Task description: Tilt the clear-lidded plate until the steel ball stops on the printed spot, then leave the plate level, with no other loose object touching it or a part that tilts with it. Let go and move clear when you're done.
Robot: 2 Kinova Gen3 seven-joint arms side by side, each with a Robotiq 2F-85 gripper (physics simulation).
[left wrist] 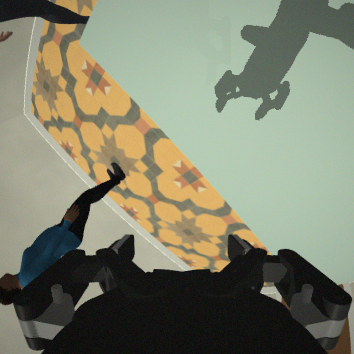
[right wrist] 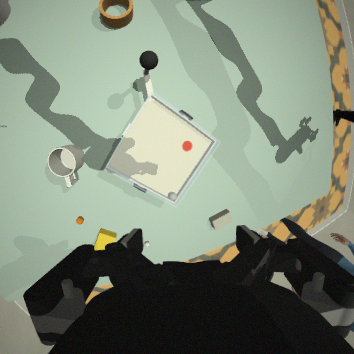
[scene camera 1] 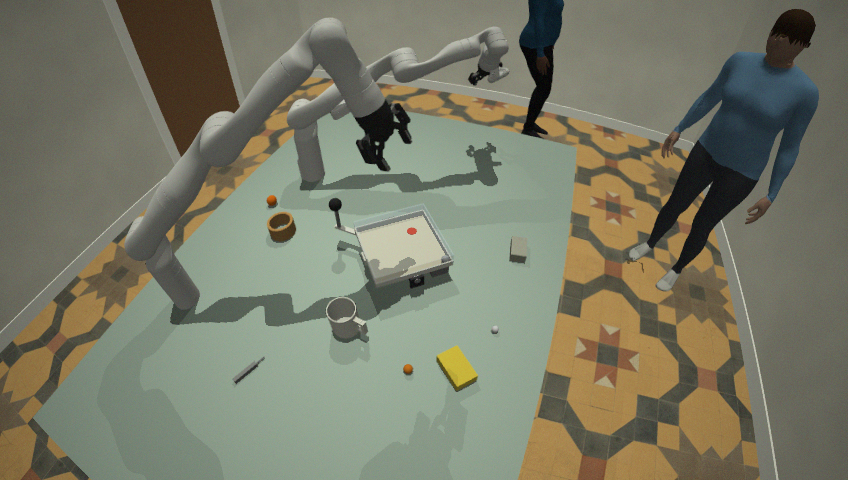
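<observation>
The clear-lidded plate (scene camera 1: 386,237) (right wrist: 150,130) stands mid-table; I cannot tell its exact tilt. The steel ball (scene camera 1: 445,258) (right wrist: 172,196) is inside, in the corner at the right in scene camera 1, apart from the red printed spot (scene camera 1: 411,230) (right wrist: 187,146). A black-knobbed lever (scene camera 1: 335,204) (right wrist: 148,60) rises beside the plate, joined by a pale arm. My right gripper (scene camera 1: 393,153) (right wrist: 188,237) is open and empty, high above the table near the plate and lever. My left gripper (scene camera 1: 487,78) (left wrist: 180,245) is open and empty, high at the back, far from the plate.
A grey mug (scene camera 1: 342,321) (right wrist: 65,161) stands near the plate. A wooden ring (scene camera 1: 281,227) (right wrist: 116,20), orange balls (scene camera 1: 271,200) (scene camera 1: 407,369), a grey block (scene camera 1: 518,249) (right wrist: 220,219), a yellow block (scene camera 1: 457,368) (right wrist: 105,239), a small white ball (scene camera 1: 494,329) (right wrist: 146,244) and a thin grey tool (scene camera 1: 247,370) lie around.
</observation>
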